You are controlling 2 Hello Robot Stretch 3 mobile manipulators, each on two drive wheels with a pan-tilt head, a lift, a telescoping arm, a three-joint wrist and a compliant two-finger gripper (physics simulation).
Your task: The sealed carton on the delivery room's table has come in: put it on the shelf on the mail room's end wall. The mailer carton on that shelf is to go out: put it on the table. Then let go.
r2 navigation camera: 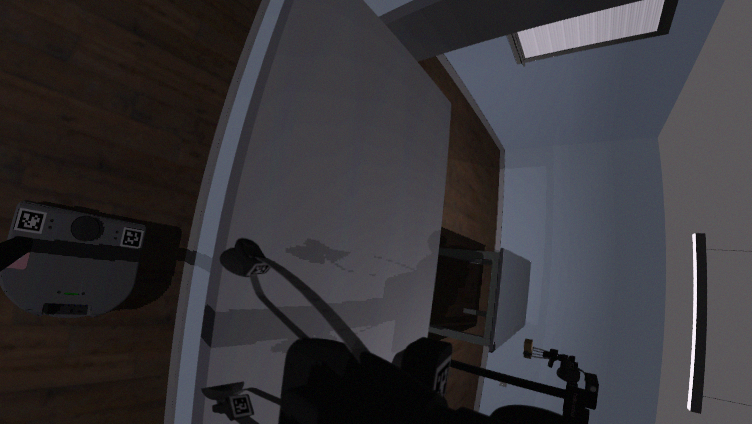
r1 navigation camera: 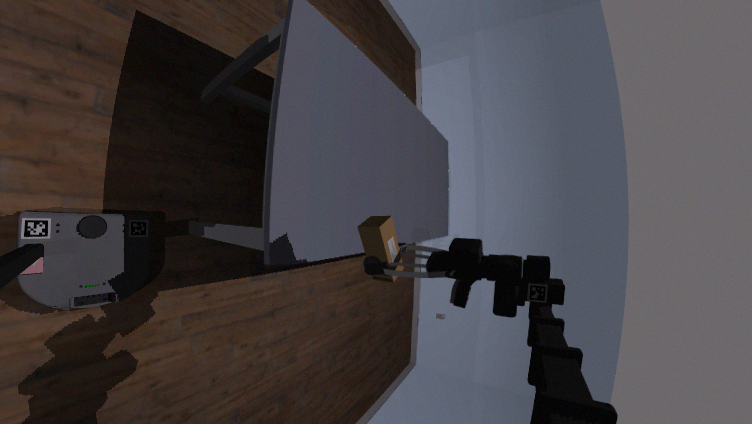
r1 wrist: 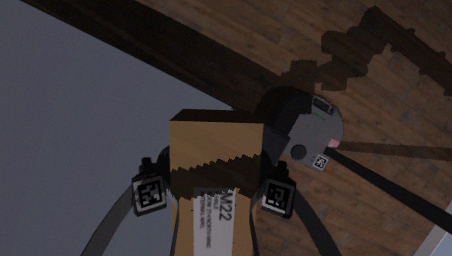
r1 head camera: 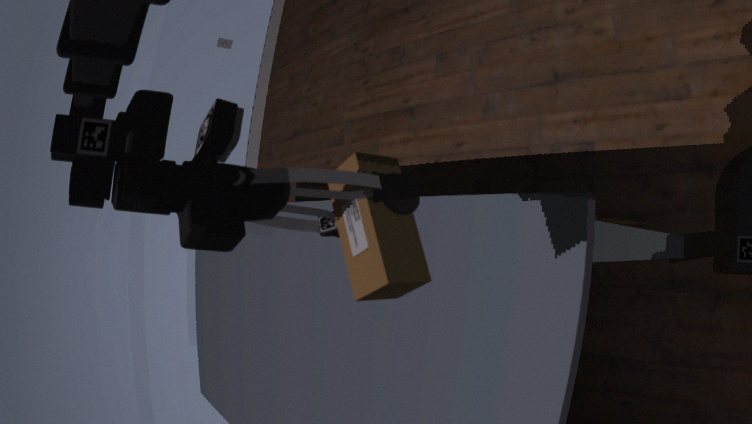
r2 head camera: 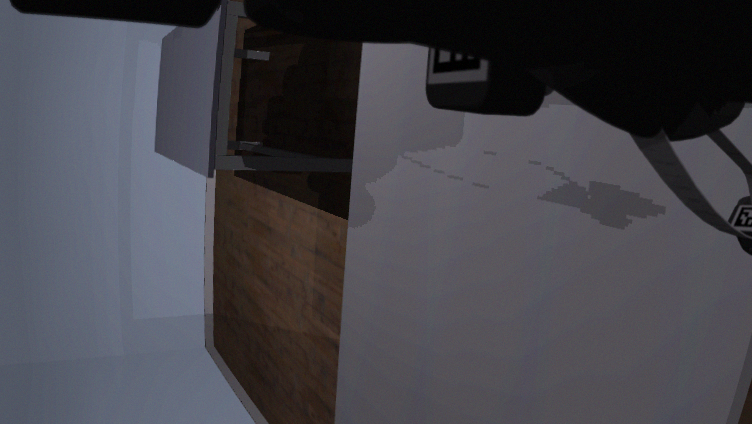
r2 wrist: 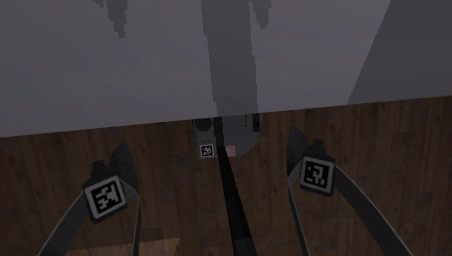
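The mailer carton (r1 head camera: 405, 247) (r1 navigation camera: 380, 237) (r1 wrist: 217, 140) is brown, with a white M22 label. The r1 gripper (r1 head camera: 363, 210) (r1 navigation camera: 388, 256) (r1 wrist: 215, 172) is shut on it, one fingertip on each side. It is held raised at the near side edge of the grey table (r1 head camera: 473, 342) (r1 navigation camera: 342, 131); I cannot tell how much of it is over the top. It also shows small in the r2 navigation view (r2 navigation camera: 528, 348). The r2 gripper (r2 navigation camera: 235, 327) (r2 wrist: 212, 162) is open and empty, its fingers wide apart near a broad surface's edge. The sealed carton and the shelf do not show.
A broad grey counter-like surface (r2 head camera: 526, 316) (r2 navigation camera: 342, 131) (r2 wrist: 150, 60) lies before r2, with the table (r2 head camera: 184, 105) (r2 navigation camera: 513, 300) beyond it. The r1 base (r1 navigation camera: 78, 258) stands on the wooden floor near a table leg (r1 navigation camera: 231, 234). Pale walls rise behind the table.
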